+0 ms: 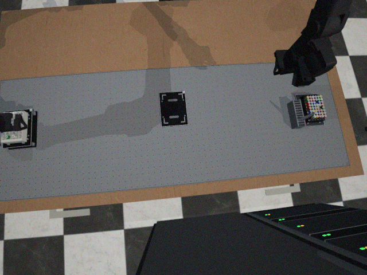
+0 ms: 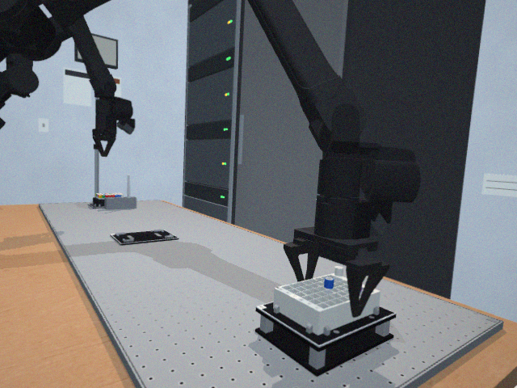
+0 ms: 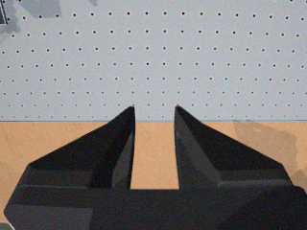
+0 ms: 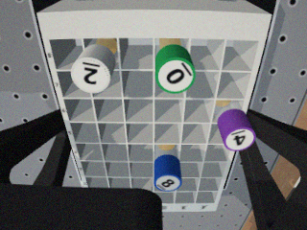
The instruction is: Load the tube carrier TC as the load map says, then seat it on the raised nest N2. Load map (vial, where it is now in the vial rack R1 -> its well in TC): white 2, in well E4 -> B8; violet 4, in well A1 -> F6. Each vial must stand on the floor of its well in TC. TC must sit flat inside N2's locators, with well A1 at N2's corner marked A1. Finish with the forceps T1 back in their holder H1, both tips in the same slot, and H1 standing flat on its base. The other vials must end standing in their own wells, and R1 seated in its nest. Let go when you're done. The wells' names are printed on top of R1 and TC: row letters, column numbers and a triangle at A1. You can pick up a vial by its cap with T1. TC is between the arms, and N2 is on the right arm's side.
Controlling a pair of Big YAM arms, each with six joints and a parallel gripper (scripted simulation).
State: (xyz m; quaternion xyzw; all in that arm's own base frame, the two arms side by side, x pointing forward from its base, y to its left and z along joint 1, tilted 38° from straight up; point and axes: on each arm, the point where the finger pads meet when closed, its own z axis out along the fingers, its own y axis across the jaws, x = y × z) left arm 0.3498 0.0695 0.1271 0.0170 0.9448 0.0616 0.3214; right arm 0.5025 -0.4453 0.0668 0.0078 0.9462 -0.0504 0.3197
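Now: right hand right at the tube carrier TC. Round my right hand: raised nest N2: 20 mm below; grey holder H1: 10 mm ahead, 1230 mm to the left, 40 mm below.
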